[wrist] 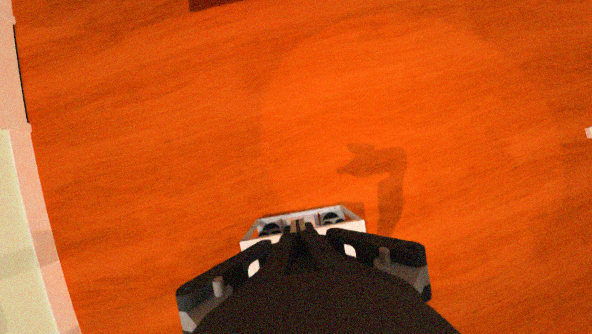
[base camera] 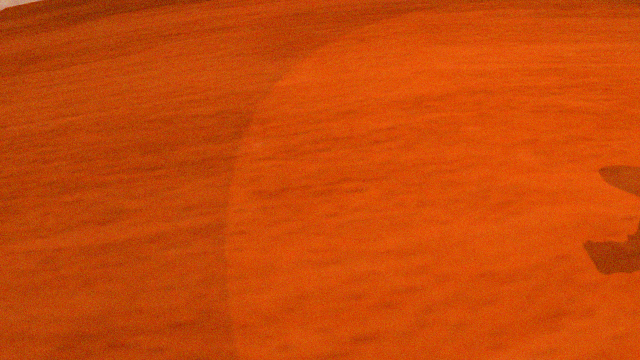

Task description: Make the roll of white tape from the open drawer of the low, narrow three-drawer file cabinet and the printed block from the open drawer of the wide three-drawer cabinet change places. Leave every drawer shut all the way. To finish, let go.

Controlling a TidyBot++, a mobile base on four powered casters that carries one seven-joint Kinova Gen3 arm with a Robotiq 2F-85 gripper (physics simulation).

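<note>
My gripper [wrist: 298, 228] is shut and empty, low in the middle of the wrist view, above the floor and in front of my white base. It does not show in the base camera view, where part of a gripper-shaped shadow lies at the right edge. The roll of white tape, the printed block, the low, narrow file cabinet and the wide three-drawer cabinet do not show in recognisable form in either view.
Orange wood floor [base camera: 400, 150] [wrist: 150, 150] fills most of both views. A pale wall [wrist: 12, 210] with a pink skirting board [wrist: 37, 210] runs down the left. My white base [wrist: 352, 226] is behind the fingertips. A small white thing [wrist: 589, 132], unclear, is at the right edge.
</note>
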